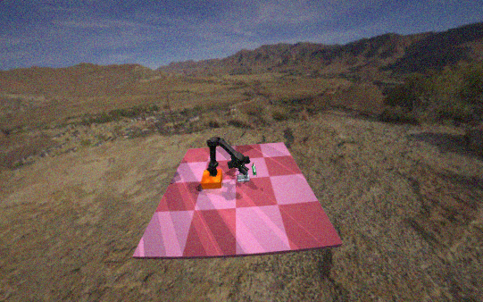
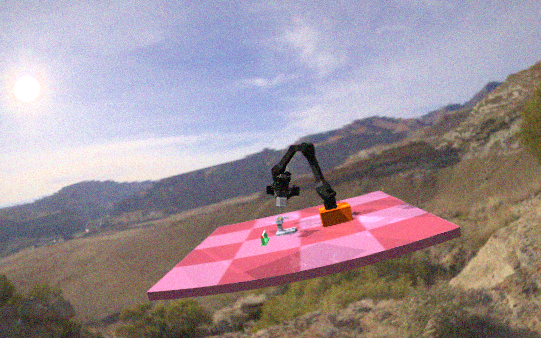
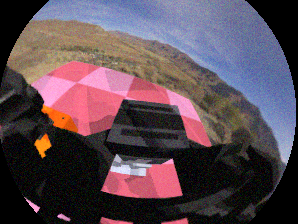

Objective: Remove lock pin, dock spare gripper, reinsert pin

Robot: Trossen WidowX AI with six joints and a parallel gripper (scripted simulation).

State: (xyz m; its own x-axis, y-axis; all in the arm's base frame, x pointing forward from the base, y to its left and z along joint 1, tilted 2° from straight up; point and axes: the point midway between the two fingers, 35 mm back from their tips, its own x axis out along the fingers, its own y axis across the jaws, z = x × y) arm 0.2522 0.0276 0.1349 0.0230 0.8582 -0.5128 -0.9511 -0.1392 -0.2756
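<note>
Right now my gripper tip is 15 cm above the socket, 3 cm short of it and 1 cm to the left of it. From my gripper tip the other things lie so: spare gripper: 1 cm to the right, 1 cm below, 1 cm ahead.
</note>
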